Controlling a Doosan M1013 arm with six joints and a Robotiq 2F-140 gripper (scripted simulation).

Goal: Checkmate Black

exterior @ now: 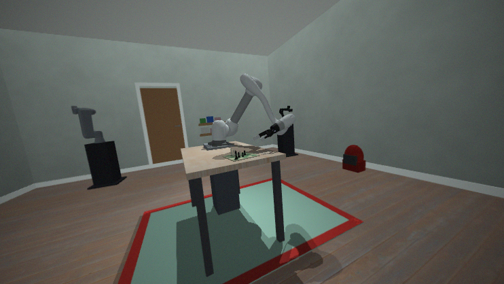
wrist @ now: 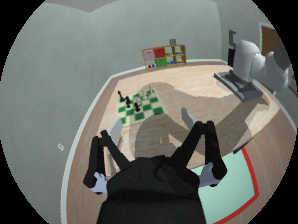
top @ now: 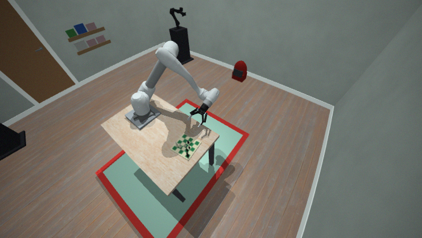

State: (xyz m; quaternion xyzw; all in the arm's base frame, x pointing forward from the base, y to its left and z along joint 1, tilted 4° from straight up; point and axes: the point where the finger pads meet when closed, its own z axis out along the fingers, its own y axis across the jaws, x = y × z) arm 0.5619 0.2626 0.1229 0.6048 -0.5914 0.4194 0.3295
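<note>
Right now the white chess piece is 6 cm ahead of my hand, 23 cm to the right of it and 8 cm below it. Also, from my hand: chessboard (9 cm ahead, 19 cm to the right, 10 cm below).
</note>
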